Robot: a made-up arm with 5 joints.
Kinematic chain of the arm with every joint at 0, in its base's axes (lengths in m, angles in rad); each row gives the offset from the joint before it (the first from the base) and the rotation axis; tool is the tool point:
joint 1: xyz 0 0 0.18 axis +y
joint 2: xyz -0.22 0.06 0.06 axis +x
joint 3: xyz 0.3 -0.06 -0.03 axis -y
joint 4: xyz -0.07 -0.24 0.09 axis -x
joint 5: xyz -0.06 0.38 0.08 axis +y
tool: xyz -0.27 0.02 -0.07
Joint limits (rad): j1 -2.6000..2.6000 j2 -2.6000..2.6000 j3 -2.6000..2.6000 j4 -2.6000..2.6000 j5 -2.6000..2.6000
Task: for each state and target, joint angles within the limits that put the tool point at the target. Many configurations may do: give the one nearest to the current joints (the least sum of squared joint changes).
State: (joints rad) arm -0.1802 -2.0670 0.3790 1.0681 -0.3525
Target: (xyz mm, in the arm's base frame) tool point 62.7 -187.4 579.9
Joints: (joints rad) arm 0.2502 -2.3238 0.5214 0.6819 -0.6870
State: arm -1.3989 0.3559 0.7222 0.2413 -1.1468
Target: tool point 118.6 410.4 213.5
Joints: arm -1.4046 1.1247 0.8492 0.4454 -0.7132
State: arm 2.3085 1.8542 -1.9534 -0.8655 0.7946
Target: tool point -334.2 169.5 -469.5
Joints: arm 1.9350 1.9399 -2.2002 -0.7603 0.8356
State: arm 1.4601 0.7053 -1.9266 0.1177 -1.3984
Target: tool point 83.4 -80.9 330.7
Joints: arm 1.3284 1.0186 -1.9726 0.4515 -1.4794
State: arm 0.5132 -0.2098 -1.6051 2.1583 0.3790
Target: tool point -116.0 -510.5 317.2
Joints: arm 0.3934 0.8049 -1.7459 2.0185 0.3398
